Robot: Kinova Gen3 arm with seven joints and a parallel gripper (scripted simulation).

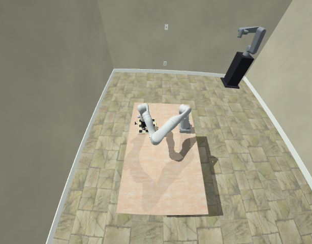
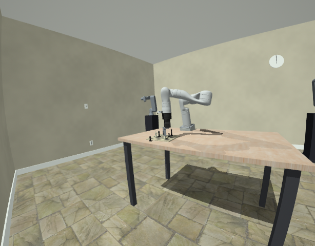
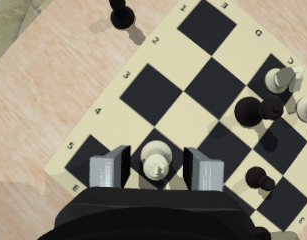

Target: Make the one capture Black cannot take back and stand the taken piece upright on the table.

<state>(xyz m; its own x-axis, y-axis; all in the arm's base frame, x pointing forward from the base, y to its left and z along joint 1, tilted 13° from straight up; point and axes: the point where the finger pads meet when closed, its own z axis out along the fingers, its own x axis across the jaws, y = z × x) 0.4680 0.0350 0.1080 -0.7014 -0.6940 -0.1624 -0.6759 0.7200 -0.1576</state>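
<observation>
Right now the white chess piece is 10 mm below my hand. Round my hand: white piece: 30 mm behind, 120 mm to the right, 30 mm below; then chessboard: 40 mm behind, 40 mm to the right, 50 mm below.
</observation>
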